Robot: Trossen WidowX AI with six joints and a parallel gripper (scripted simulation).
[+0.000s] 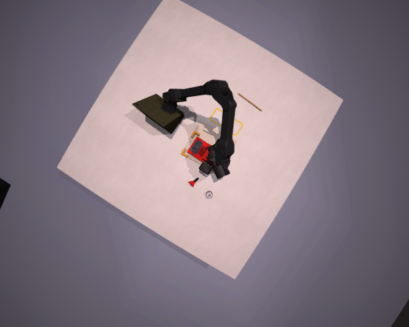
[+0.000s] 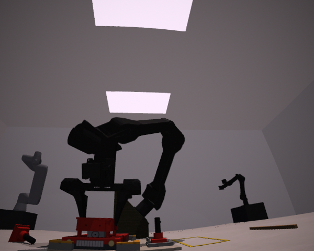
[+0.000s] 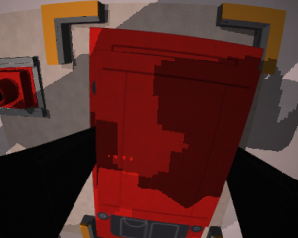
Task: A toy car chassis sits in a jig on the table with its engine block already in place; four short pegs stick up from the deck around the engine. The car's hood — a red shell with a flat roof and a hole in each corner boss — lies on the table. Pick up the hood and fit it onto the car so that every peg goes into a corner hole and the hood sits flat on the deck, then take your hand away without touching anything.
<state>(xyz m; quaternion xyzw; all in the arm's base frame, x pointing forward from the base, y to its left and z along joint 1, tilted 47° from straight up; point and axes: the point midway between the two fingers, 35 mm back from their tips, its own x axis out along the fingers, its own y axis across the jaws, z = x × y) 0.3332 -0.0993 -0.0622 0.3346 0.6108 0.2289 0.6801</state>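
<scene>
My gripper tip is 10 mm below the red hood. Round my gripper tip: grey holder 20 mm ahead, 130 mm to the left, 10 mm below; then wooden stick 40 mm ahead, 400 mm to the left, 40 mm below; then grey engine block 20 mm below.
</scene>
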